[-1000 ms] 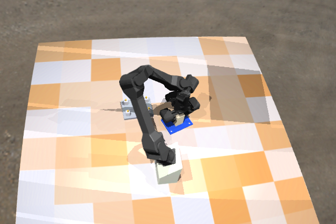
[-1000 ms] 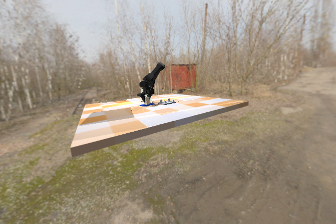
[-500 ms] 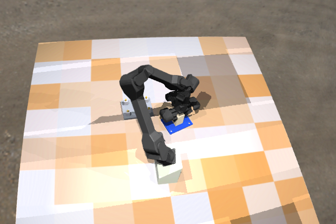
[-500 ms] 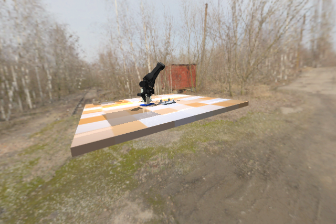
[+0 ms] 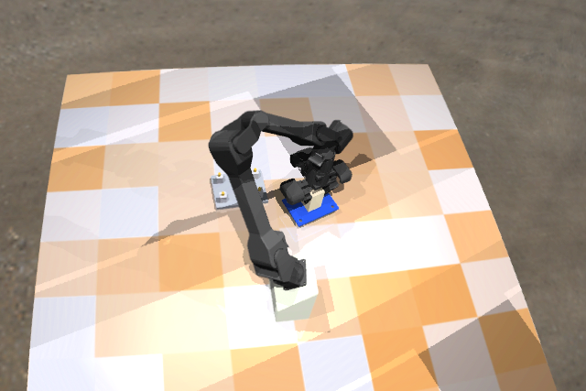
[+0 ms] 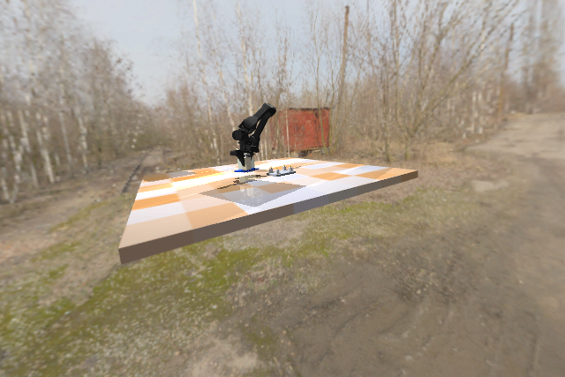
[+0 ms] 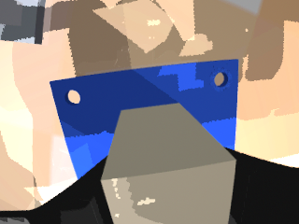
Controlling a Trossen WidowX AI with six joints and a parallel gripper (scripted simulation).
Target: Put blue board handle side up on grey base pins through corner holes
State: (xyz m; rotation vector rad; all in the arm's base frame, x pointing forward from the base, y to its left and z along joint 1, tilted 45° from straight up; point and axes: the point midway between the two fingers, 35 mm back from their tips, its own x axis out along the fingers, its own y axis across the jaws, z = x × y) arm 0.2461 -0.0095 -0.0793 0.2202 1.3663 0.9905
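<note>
Now: the grey base 7 cm ahead of my gripper tip, 19 cm to the left of it and 6 cm below it. The rest, counted from my gripper tip: flat blue board 1 cm below.
</note>
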